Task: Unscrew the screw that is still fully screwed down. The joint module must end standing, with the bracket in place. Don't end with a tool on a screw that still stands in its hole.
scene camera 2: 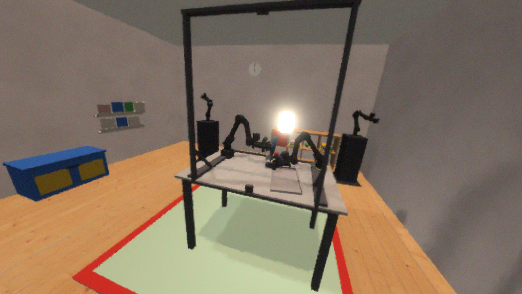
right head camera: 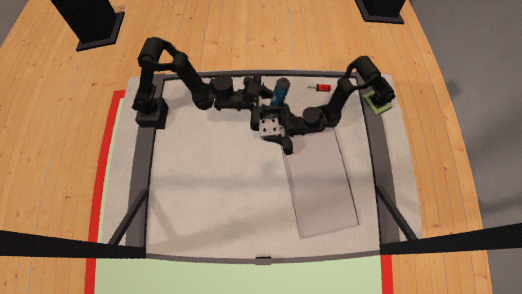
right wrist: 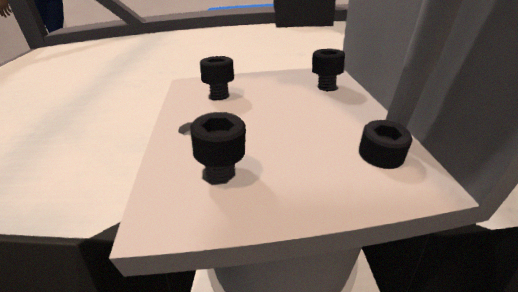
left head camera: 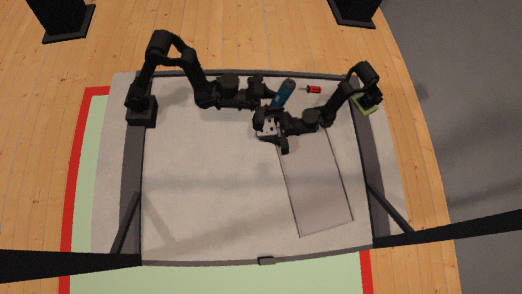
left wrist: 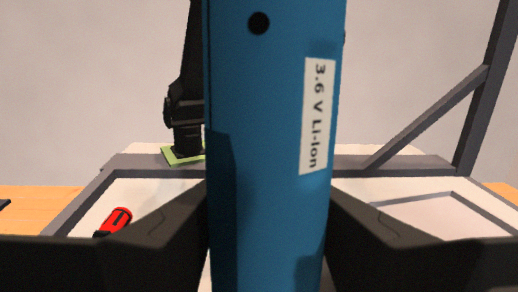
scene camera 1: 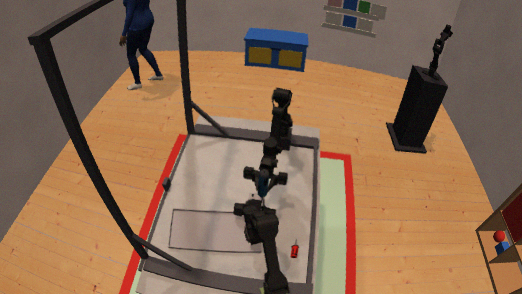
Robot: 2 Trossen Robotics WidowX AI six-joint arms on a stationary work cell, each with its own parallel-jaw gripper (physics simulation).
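Where they show: left gripper, fingertip midpoint: [scene camera 2: 275, 148] [right head camera: 283, 102] [left head camera: 284, 102] [left wrist: 264, 189] [scene camera 1: 262, 191]; right gripper, fingertip midpoint: [scene camera 2: 266, 164] [right head camera: 263, 131] [left head camera: 258, 131]; left arm's base at its link origin: [scene camera 2: 227, 149] [right head camera: 148, 108] [left head camera: 139, 106] [scene camera 1: 282, 132]; right arm's base at its link origin: [scene camera 2: 319, 167] [right head camera: 378, 100] [left head camera: 365, 102] [left wrist: 188, 150].
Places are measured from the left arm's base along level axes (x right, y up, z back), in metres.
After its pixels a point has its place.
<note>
The joint module [right wrist: 285, 270] @[y -0.038, x 0.065, z -0.490 m] is a grey cylinder standing under the pale bracket [right head camera: 271, 135] @[y -0.016, x 0.098, z -0.470 m] [right wrist: 300, 130] @[y -0.014, x 0.061, z -0.466 m]. In the right wrist view, three black screws stand raised with threads showing; the near right screw [right wrist: 385, 145] @[y -0.009, x 0.046, z -0.480 m] sits with its head down on the plate. My right gripper [right head camera: 271, 128] @[y -0.057, x 0.065, z -0.441 m] is shut on the joint module, its fingers at either side below the plate. My left gripper [scene camera 1: 263, 184] @[y 0.107, x 0.037, z -0.504 m] [left wrist: 264, 189] @[y 0.107, x 0.037, z -0.504 m] is shut on the blue electric screwdriver [left head camera: 284, 93] @[y 0.189, x 0.054, z -0.485 m] [right head camera: 280, 92] @[y 0.192, x 0.055, z -0.489 m] [scene camera 1: 262, 187] @[y 0.138, x 0.036, z -0.507 m] [left wrist: 270, 125] @[y 0.146, x 0.034, z -0.468 m], held upright behind the bracket. Its bit is hidden in the head views; no tool shows on the screws.
A red screwdriver [left head camera: 314, 89] @[y -0.054, x -0.136, z -0.683 m] [right head camera: 323, 88] @[y -0.055, x -0.134, z -0.682 m] [scene camera 1: 294, 251] @[y -0.052, x -0.143, z -0.692 m] [left wrist: 117, 220] @[y -0.054, x -0.136, z -0.685 m] lies behind the right arm. A thin-edged rectangular panel [left head camera: 320, 190] @[y -0.076, x 0.284, z -0.664 m] [right head camera: 325, 190] @[y -0.077, x 0.279, z -0.665 m] lies in front of the right gripper. Dark frame rails edge the table. A green plate [right head camera: 378, 106] @[y -0.048, x -0.060, z -0.913 m] is under the right arm's base.
</note>
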